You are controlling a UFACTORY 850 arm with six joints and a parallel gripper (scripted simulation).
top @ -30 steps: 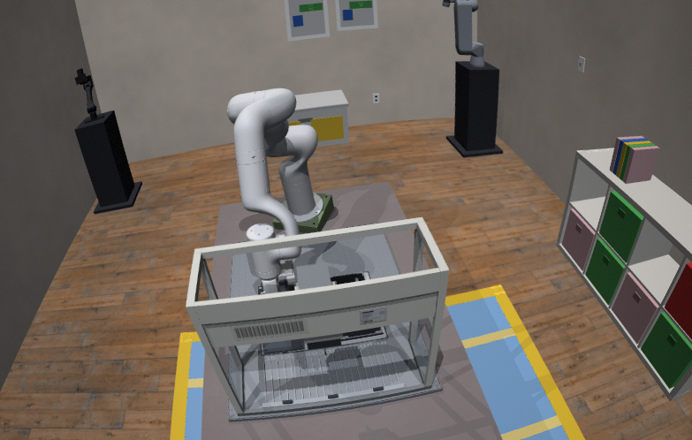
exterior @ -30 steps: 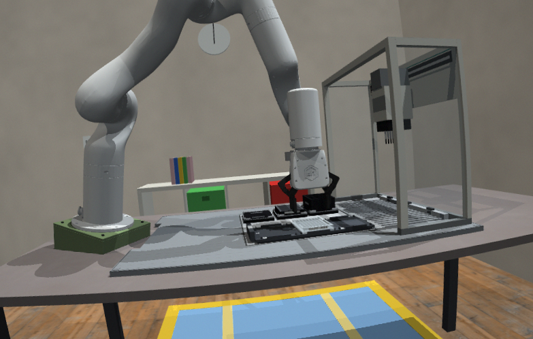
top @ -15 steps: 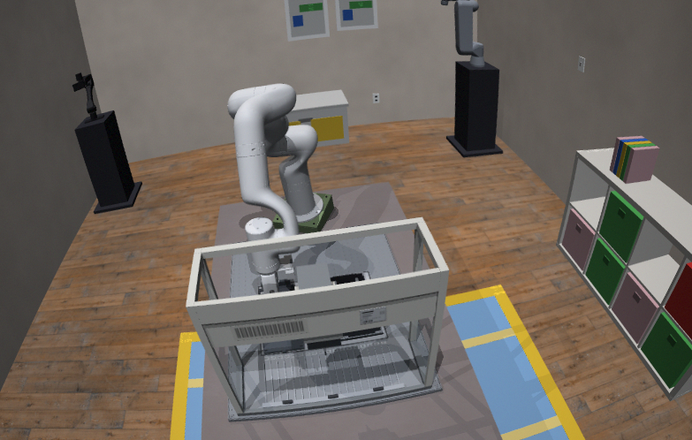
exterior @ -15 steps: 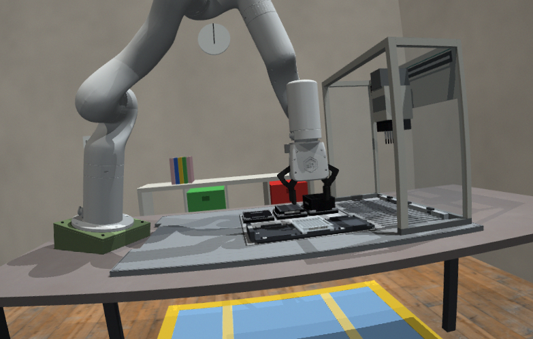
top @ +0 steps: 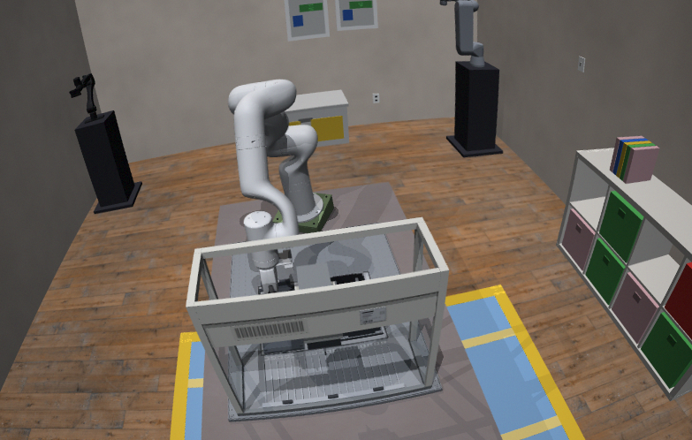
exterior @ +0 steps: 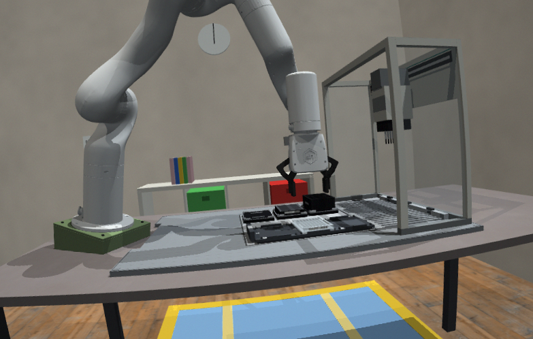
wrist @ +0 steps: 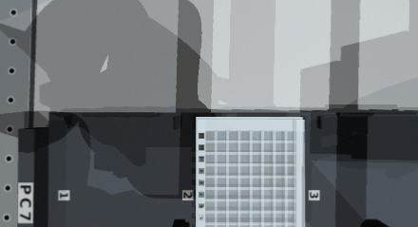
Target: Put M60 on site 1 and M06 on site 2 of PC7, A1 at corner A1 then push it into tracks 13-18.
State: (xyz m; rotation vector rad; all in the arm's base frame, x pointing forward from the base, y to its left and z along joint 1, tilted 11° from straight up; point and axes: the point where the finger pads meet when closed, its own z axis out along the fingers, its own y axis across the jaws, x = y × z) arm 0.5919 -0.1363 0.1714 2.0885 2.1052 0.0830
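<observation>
Now: hand 26 cm to the right of the nest S2, 11 cm above it and 1 cm past it. From my hand the other things lie so: 96-well plate M06: 9 cm below; nest S1: 26 cm to the left, 12 cm behind, 11 cm below; carrier PC7: 10 cm below, 1 cm behind.
</observation>
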